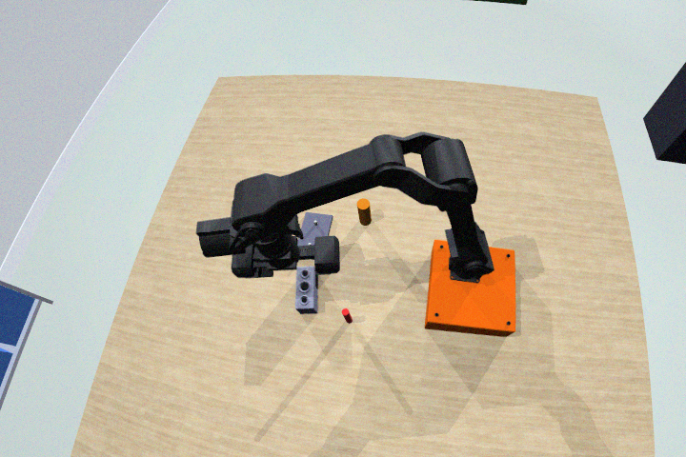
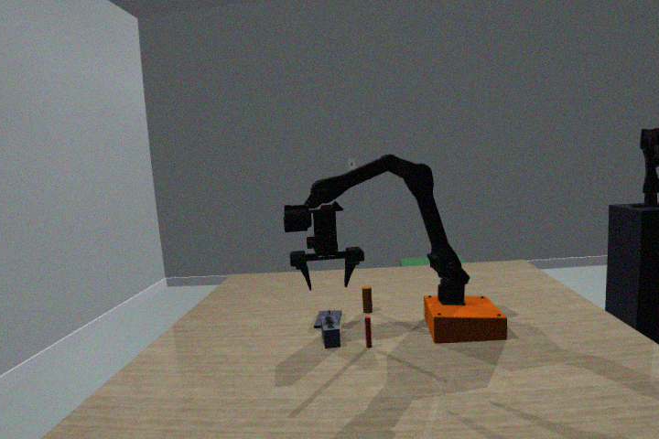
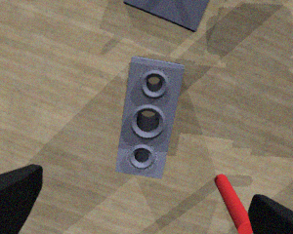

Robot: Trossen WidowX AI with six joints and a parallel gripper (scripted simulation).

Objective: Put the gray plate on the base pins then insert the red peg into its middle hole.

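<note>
Now: the gray plate 11 cm below my gripper tip. Round my gripper tip: orange cylinder: 10 cm behind, 20 cm to the right, 10 cm below; then red peg: 10 cm behind, 5 cm to the left, 10 cm below; then gray base: 2 cm ahead, 15 cm to the right, 14 cm below.
</note>
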